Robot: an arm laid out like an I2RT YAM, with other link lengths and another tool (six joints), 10 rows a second.
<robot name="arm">
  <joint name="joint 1" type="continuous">
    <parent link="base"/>
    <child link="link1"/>
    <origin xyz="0 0 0.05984" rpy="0 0 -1.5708"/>
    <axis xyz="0 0 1"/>
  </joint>
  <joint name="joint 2" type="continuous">
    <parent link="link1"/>
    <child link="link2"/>
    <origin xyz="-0.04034 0.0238 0.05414" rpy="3.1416 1.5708 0"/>
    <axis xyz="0 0 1"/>
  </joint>
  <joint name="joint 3" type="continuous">
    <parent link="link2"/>
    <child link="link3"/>
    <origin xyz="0 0.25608 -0.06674" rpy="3.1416 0 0"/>
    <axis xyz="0 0 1"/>
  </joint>
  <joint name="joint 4" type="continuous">
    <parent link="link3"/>
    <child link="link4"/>
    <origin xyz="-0.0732 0.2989 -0.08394" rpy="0 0 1.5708"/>
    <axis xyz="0 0 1"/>
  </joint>
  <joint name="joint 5" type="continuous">
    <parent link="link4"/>
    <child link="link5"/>
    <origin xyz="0.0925 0.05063 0.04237" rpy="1.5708 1.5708 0"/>
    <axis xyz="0 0 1"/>
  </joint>
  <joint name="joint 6" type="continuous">
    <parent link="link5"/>
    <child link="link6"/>
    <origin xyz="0 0.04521 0.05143" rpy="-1.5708 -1.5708 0"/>
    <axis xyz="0 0 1"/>
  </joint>
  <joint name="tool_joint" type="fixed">
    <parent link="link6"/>
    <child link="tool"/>
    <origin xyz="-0.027 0.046 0.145" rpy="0.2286 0 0.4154"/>
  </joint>
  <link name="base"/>
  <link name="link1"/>
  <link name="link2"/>
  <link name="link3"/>
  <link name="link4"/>
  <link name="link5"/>
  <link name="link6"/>
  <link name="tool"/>
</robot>
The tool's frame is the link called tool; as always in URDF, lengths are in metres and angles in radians. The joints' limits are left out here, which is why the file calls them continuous.
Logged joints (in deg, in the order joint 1, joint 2, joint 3, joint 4, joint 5, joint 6), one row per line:
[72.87 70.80 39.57 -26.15 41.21 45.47]
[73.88 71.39 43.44 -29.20 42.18 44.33]
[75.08 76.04 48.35 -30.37 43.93 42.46]
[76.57 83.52 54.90 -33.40 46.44 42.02]
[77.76 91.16 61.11 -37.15 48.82 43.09]
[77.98 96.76 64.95 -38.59 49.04 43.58]
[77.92 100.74 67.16 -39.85 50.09 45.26]
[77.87 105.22 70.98 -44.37 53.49 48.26]
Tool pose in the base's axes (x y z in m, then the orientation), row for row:
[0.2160 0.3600 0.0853 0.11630 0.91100 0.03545 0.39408]
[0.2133 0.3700 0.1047 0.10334 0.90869 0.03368 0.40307]
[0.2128 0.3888 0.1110 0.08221 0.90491 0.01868 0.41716]
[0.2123 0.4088 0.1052 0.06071 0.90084 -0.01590 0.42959]
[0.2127 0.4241 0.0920 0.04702 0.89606 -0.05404 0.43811]
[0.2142 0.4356 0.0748 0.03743 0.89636 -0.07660 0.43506]
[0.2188 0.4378 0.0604 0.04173 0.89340 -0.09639 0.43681]
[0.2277 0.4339 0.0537 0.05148 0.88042 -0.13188 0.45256]
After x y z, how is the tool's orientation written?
As a quaternion, x y z w.
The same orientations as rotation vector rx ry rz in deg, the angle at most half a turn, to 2 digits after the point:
[16.90 132.41 5.15]
[14.96 131.52 4.87]
[11.82 130.13 2.69]
[8.68 128.80 -2.27]
[6.70 127.63 -7.70]
[5.34 127.84 -10.93]
[5.95 127.32 -13.74]
[7.28 124.58 -18.66]

